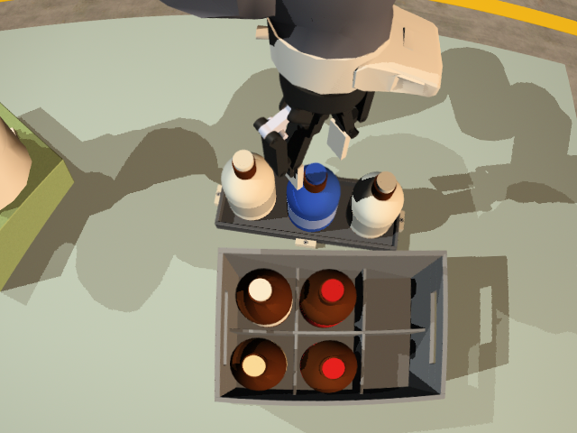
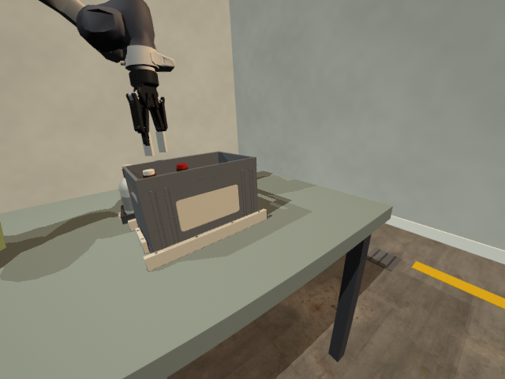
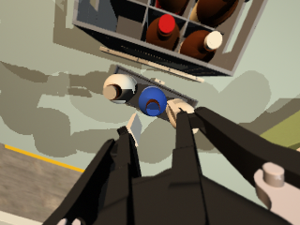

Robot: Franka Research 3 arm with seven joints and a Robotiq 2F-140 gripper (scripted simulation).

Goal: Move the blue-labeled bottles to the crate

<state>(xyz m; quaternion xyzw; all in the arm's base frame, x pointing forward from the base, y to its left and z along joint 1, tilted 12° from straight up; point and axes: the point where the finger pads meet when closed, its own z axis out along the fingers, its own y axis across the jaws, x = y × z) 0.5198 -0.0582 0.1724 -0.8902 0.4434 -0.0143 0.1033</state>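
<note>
Right now the blue-labeled bottle is 130 mm below my hand. From my hand the other things lie so: grey crate 30 mm ahead, 190 mm to the right, 130 mm below; cream-labeled bottle 90 mm behind, 20 mm to the left, 130 mm below; dark tray 200 mm below.
</note>
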